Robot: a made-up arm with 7 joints. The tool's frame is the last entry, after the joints. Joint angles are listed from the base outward. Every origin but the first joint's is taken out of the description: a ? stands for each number. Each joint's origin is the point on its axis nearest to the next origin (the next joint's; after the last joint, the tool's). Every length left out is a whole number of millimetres.
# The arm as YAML. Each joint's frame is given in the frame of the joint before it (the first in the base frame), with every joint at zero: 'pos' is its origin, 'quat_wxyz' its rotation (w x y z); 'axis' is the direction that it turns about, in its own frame. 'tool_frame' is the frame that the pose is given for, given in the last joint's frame.
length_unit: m
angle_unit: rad
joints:
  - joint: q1
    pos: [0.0, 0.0, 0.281]
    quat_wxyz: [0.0, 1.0, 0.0, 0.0]
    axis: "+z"
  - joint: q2
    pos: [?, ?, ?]
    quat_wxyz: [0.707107, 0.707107, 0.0, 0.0]
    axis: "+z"
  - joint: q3
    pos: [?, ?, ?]
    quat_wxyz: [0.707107, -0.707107, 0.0, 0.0]
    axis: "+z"
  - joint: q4
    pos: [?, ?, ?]
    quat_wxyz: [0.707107, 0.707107, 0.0, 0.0]
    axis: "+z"
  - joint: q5
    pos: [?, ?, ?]
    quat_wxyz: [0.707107, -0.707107, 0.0, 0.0]
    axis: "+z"
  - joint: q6
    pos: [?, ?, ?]
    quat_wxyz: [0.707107, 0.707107, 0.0, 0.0]
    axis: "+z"
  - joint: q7
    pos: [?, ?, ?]
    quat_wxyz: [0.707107, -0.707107, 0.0, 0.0]
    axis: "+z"
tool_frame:
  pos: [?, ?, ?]
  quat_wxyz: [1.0, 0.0, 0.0, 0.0]
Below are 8 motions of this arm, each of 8 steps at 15 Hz.
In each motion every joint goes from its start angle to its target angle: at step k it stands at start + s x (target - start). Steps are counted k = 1, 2, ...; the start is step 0. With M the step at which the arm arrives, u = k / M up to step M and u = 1 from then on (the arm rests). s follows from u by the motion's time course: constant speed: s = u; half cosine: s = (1 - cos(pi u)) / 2; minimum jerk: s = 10 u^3 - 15 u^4 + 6 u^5.
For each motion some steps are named. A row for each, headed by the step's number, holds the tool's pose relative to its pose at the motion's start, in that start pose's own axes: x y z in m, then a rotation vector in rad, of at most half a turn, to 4 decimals.
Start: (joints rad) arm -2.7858 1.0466 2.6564 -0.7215 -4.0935 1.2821 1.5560
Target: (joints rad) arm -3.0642 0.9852 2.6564 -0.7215 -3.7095 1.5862 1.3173
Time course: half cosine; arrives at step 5
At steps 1, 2, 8:
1: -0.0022 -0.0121 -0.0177 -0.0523 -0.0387 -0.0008
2: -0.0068 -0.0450 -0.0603 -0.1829 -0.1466 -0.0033
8: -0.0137 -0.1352 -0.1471 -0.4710 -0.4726 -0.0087

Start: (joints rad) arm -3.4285 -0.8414 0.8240 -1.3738 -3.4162 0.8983 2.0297
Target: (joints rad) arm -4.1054 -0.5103 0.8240 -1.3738 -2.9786 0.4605 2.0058
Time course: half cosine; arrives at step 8
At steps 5, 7, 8:
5: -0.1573 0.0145 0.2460 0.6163 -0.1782 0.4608
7: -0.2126 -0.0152 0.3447 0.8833 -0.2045 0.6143
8: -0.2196 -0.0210 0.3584 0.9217 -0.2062 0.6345

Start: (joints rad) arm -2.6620 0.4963 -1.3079 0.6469 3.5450 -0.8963 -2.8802
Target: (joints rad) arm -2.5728 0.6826 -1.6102 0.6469 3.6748 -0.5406 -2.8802
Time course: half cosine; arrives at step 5
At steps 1, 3, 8:
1: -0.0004 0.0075 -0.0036 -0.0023 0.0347 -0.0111
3: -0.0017 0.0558 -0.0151 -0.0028 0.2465 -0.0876
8: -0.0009 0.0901 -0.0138 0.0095 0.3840 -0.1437

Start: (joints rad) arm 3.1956 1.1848 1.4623 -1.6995 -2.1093 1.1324 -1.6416
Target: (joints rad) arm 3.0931 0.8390 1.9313 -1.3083 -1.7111 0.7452 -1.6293
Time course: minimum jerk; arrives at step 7
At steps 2, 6, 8:
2: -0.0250 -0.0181 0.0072 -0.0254 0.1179 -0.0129
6: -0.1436 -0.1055 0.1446 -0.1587 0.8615 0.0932
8: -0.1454 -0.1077 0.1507 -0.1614 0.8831 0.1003

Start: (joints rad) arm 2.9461 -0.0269 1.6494 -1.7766 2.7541 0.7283 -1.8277
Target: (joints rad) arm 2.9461 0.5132 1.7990 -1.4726 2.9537 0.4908 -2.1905
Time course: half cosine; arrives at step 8
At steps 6, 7, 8:
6: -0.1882 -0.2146 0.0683 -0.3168 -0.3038 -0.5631
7: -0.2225 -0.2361 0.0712 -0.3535 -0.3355 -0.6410
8: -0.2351 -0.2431 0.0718 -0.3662 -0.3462 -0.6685

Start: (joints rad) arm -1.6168 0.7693 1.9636 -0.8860 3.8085 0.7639 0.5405
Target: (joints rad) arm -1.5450 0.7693 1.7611 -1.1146 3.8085 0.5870 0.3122
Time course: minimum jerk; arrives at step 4
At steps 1, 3, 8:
1: -0.0031 -0.0072 0.0005 -0.0142 0.0202 -0.0179
3: -0.0279 -0.0652 0.0149 -0.1368 0.1706 -0.1543
8: -0.0312 -0.0731 0.0181 -0.1547 0.1894 -0.1719

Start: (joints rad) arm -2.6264 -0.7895 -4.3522 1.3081 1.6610 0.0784 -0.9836
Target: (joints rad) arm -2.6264 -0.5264 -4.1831 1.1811 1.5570 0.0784 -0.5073
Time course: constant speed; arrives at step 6
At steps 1, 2, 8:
1: -0.0242 0.0015 0.0098 0.0377 0.0196 0.1061
2: -0.0489 0.0019 0.0208 0.0769 0.0382 0.2118
8: -0.1514 -0.0085 0.0762 0.2491 0.1026 0.6307

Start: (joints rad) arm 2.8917 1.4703 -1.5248 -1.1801 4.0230 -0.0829 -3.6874
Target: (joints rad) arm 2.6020 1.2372 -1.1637 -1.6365 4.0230 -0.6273 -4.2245
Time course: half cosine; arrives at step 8
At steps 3, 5, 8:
3: -0.0165 -0.0699 0.0479 -0.0077 -0.0523 -0.2054
5: -0.0482 -0.1442 0.1162 -0.0012 -0.1223 -0.4909
8: -0.0809 -0.1914 0.1757 0.0179 -0.1868 -0.7438

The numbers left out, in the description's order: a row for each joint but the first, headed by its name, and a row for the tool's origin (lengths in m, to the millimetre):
q2: 0.0 0.011 0.0
q3: 0.0 -0.525 0.0
q4: 0.0 0.015 0.0
q5: 0.0 -0.297 0.0
q6: 0.0 0.001 0.0
q7: 0.0 -0.157 0.0
tool: 0.0 0.0 0.0

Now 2 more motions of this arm.
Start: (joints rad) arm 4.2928 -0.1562 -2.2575 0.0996 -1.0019 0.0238 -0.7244
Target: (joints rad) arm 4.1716 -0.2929 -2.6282 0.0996 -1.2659 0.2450 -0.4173
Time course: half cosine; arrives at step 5
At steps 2, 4, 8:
2: 0.0552 0.0363 -0.0003 0.0696 -0.1210 -0.1491
4: 0.1521 0.0736 0.0109 0.1336 -0.3349 -0.3922
8: 0.1688 0.0772 0.0141 0.1379 -0.3720 -0.4344

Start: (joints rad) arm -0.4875 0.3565 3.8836 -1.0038 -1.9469 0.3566 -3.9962
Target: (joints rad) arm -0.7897 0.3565 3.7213 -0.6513 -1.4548 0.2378 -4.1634
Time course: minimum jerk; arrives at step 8
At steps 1, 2, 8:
1: 0.0046 0.0021 0.0017 0.0045 -0.0111 0.0007
2: 0.0295 0.0132 0.0120 0.0281 -0.0712 0.0039
8: 0.2542 0.0679 0.1797 0.2023 -0.6609 -0.0375

